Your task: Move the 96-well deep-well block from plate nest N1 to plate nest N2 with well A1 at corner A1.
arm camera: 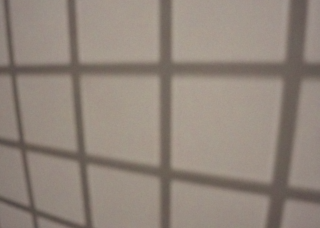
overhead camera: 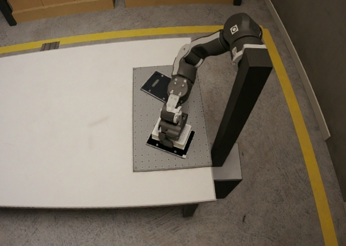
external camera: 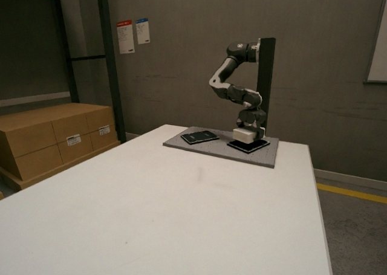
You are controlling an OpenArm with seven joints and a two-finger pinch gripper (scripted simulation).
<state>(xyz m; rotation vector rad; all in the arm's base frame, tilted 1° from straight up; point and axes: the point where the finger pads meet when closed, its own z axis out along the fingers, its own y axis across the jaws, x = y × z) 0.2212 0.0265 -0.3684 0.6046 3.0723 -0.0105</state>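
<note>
My gripper is now 40 mm above the nest. The rest, counted from my hand: white deep-well block 10 mm above.
</note>
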